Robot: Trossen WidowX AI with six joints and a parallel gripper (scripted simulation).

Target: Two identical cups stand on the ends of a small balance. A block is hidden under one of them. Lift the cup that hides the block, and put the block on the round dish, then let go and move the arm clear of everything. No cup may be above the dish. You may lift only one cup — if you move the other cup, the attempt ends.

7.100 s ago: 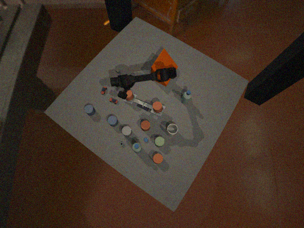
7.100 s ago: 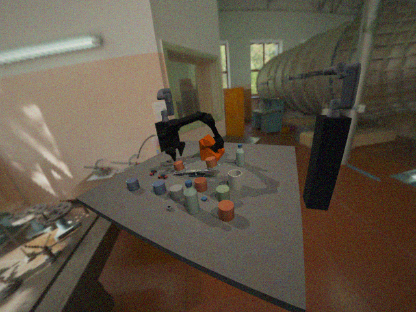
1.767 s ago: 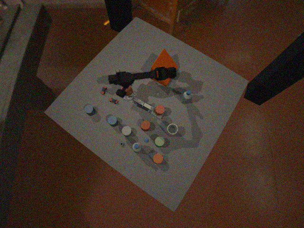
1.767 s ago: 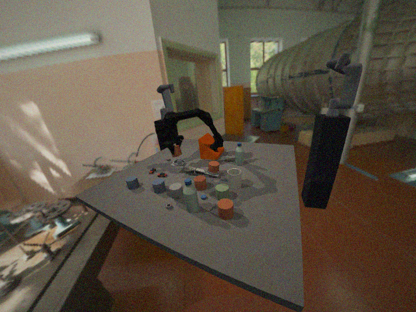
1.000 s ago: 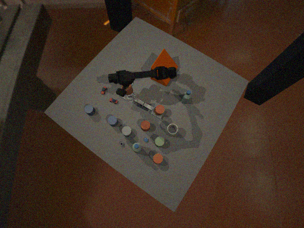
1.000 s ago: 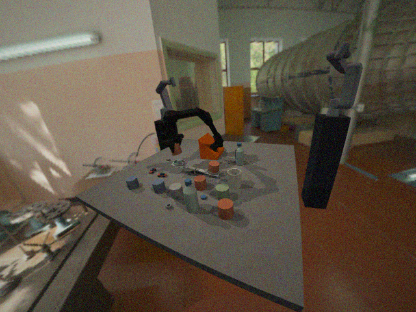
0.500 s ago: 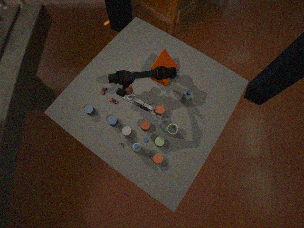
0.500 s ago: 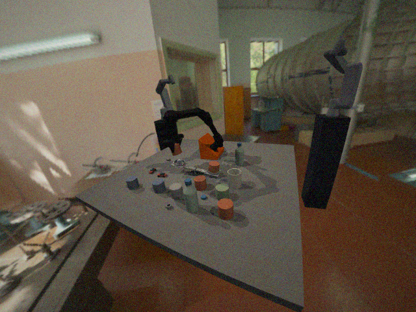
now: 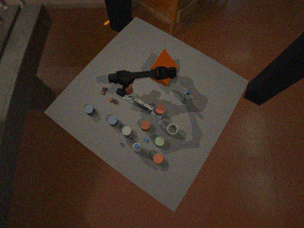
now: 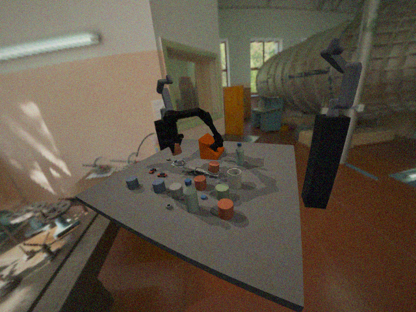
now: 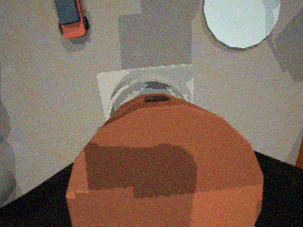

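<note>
Right now the grey block is 8 cm below my gripper tip and 1 cm to the left of it. The rest, counted from my gripper tip: white cup (43 cm to the left, 13 cm below, 10 cm ahead); balance (14 cm to the left, 13 cm below); pale blue round dish (17 cm below, 13 cm behind, 9 cm to the right).
</note>
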